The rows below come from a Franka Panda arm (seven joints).
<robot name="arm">
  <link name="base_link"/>
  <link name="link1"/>
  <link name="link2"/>
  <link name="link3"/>
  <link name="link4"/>
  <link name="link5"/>
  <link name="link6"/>
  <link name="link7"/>
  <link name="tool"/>
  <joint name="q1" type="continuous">
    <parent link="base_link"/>
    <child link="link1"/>
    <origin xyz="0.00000 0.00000 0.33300"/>
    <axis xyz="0 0 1"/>
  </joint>
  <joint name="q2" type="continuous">
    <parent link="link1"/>
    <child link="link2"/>
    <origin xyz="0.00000 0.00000 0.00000" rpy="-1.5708 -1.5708 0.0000"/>
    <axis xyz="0 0 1"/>
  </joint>
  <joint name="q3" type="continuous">
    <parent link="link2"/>
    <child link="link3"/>
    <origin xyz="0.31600 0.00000 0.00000" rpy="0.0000 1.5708 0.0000"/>
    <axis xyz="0 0 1"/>
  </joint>
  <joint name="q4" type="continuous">
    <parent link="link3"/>
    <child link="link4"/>
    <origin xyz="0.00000 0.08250 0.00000" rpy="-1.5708 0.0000 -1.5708"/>
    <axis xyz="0 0 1"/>
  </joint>
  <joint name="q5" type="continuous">
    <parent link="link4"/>
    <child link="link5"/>
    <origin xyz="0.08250 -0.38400 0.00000" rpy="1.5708 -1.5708 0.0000"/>
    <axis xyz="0 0 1"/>
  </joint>
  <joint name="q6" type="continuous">
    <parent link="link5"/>
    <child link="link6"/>
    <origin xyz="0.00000 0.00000 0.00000" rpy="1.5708 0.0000 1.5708"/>
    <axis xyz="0 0 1"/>
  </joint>
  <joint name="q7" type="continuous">
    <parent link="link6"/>
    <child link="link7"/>
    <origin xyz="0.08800 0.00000 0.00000" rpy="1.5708 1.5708 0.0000"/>
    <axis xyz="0 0 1"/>
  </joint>
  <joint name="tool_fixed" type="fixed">
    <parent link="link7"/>
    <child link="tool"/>
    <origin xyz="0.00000 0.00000 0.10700" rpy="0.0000 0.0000 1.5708"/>
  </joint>
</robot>
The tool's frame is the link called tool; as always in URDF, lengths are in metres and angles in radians. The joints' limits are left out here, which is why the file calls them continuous.
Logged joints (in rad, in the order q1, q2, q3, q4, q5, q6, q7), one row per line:
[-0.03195 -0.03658 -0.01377 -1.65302 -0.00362 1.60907 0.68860]
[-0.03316 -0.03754 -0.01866 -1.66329 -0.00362 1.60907 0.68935]
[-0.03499 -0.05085 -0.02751 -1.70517 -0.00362 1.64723 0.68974]
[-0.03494 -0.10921 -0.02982 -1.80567 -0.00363 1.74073 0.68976]
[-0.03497 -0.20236 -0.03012 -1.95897 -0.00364 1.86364 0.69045]
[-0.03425 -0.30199 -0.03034 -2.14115 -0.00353 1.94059 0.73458]
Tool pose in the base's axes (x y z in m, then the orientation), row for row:
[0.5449 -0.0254 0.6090 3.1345 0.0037 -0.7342]
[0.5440 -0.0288 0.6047 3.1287 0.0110 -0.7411]
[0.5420 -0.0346 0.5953 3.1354 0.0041 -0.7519]
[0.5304 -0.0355 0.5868 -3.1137 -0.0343 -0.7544]
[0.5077 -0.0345 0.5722 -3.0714 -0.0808 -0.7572]
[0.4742 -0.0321 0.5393 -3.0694 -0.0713 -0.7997]
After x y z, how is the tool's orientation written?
As angles about the fixed x, y, z axes (roll, pitch, yaw), in radians.
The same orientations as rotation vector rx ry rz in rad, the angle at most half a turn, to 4 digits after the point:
[2.9273 -1.1256 -0.0094]
[2.9208 -1.1346 -0.0234]
[2.9182 -1.1519 -0.0095]
[-2.9080 1.1513 -0.0659]
[-2.8842 1.1426 -0.1568]
[-2.8565 1.2029 -0.1454]

